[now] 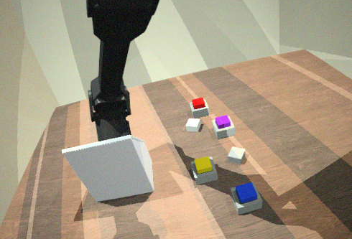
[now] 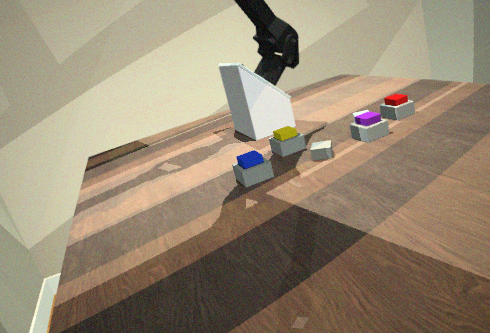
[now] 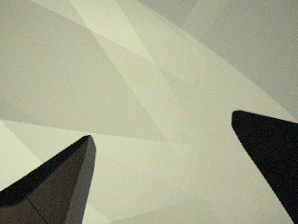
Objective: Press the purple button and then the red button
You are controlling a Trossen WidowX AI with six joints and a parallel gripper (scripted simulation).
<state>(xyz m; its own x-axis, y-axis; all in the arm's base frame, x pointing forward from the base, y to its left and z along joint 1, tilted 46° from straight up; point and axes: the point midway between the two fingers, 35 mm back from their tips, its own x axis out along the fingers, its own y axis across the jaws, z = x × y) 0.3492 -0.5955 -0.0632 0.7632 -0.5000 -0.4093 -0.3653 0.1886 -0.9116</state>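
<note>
Now: gripper tip 560 mm to the right of the purple button, 460 mm above it and 120 mm past it. Also, from my gripper tip: blue button: 460 mm below, 340 mm to the left, 130 mm behind; white block: 600 mm to the left, 490 mm below, 190 mm behind; yellow button: 460 mm below, 440 mm to the left, 190 mm behind.
</note>
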